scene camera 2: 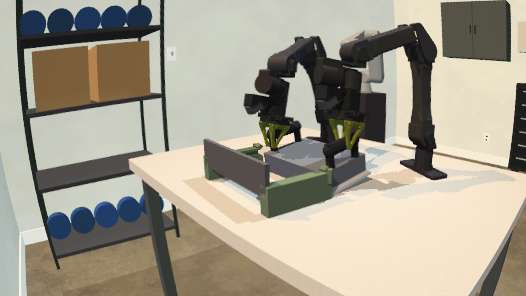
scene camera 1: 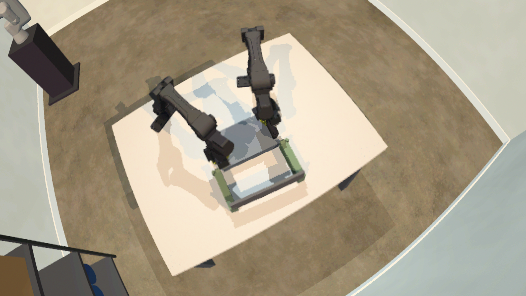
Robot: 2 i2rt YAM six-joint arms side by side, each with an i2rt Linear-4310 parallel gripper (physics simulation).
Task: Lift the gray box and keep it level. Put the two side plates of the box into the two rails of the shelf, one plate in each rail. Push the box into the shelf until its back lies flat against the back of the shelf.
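Seen in the pictures: left gripper, fingertip midpoint: [scene camera 2: 344, 148] [scene camera 1: 269, 123]; right gripper, fingertip midpoint: [scene camera 2: 270, 147]; left arm's base, link origin: [scene camera 2: 422, 170]; right arm's base, link origin: [scene camera 2: 327, 141] [scene camera 1: 165, 115].
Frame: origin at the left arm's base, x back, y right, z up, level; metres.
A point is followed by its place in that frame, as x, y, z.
Observation:
The gray box [scene camera 1: 244, 139] {-0.367, 0.072, 0.069} [scene camera 2: 305, 151] {-0.379, 0.105, 0.069} looks roughly level, a little above the table, at the open end of the shelf. The shelf has two green side rails [scene camera 1: 223, 187] {-0.576, 0.174, 0.070} [scene camera 1: 292, 158] {-0.476, -0.123, 0.070} [scene camera 2: 298, 192] {-0.479, -0.142, 0.043} and a dark gray back [scene camera 1: 267, 191] {-0.616, -0.005, 0.098} [scene camera 2: 235, 165] {-0.604, -0.038, 0.087}. The box's leading edge is close to the rail ends, and its far edge stands well apart from the shelf's back. Whether its side plates are inside the rails cannot be told. My left gripper [scene camera 1: 270, 128] {-0.320, -0.039, 0.107} [scene camera 2: 343, 154] {-0.320, -0.039, 0.107} is shut on the box's right side in scene camera 1. My right gripper [scene camera 1: 217, 161] {-0.468, 0.171, 0.072} [scene camera 2: 285, 143] is shut on its left side.
The shelf stands on the pale table [scene camera 1: 335, 115] {-0.246, -0.375, 0.000} [scene camera 2: 400, 220] {-0.285, -0.287, 0.000}, its back toward the table edge. A storage rack [scene camera 2: 100, 172] with blue round items [scene camera 2: 106, 214] and brown boxes [scene camera 2: 122, 72] stands by the wall. Another robot arm [scene camera 1: 16, 20] stands on a dark pedestal [scene camera 1: 42, 62].

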